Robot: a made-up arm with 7 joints.
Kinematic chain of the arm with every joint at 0, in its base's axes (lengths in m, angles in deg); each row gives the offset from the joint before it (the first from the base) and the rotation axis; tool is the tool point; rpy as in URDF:
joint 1: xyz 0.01 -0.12 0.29 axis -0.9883 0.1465 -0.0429
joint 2: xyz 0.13 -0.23 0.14 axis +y
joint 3: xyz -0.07 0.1 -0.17 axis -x
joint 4: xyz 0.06 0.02 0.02 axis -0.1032 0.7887 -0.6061
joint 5: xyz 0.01 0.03 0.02 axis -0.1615 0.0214 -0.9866
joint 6: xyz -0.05 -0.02 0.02 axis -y
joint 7: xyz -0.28 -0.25 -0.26 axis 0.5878 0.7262 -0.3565
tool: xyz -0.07 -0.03 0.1 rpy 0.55 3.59 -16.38
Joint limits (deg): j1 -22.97..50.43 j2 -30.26..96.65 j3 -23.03..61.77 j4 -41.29..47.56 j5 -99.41..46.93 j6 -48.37..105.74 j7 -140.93..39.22
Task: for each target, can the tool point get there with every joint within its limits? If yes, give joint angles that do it. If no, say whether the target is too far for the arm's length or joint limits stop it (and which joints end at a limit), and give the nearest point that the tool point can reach.
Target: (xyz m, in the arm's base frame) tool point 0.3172 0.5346 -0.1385
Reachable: no: joint limits stop it (at a limit: joint 1, joint 4, joint 5, joint 6, joint 7) | nearest point 0.2724 0.2903 -0.0228 | short by 0.274 m
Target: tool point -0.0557 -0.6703 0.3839
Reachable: yes | joints 23.92 83.03 2.13 -31.22 -64.58 -14.55 -23.62
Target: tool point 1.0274 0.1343 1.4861
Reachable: no: too far | nearest point 0.4521 0.0262 0.9114 | short by 0.820 m
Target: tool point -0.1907 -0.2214 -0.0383
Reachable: yes | joints 12.58 60.59 -11.57 -5.67 -66.51 73.12 -24.17
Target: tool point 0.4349 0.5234 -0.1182
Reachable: no: joint limits stop it (at a limit: joint 1, joint 4, joint 5, joint 6, joint 7) | nearest point 0.3586 0.2776 -0.0046 | short by 0.281 m
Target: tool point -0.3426 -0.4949 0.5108
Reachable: yes | joints -2.56 40.52 -7.98 0.04 1.05 -10.30 -2.02
